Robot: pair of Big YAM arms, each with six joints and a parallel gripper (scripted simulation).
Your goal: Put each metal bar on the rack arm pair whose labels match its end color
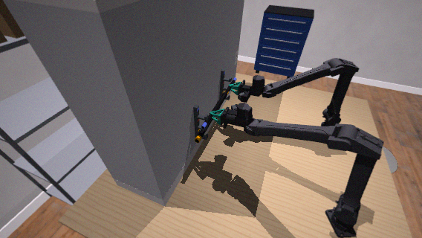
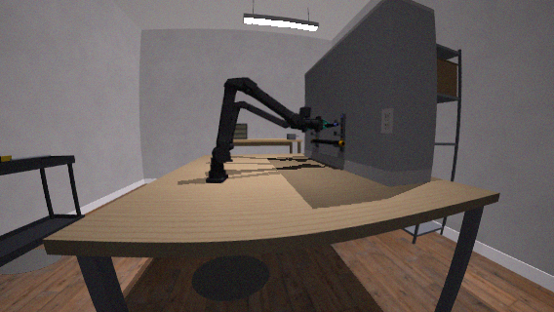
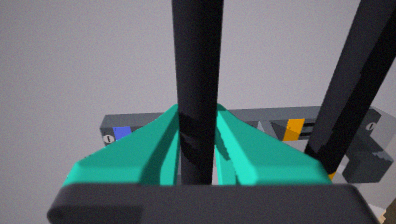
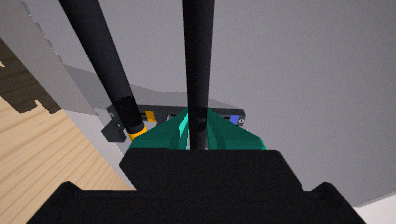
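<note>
Now: left hand 10 mm past the blue-ended bar and 150 mm to the left of it. Round my left hand: orange-ended bar (30 mm ahead, 150 mm to the right, 120 mm below); then grey wall block (210 mm ahead, 180 mm to the right, 160 mm above).
</note>
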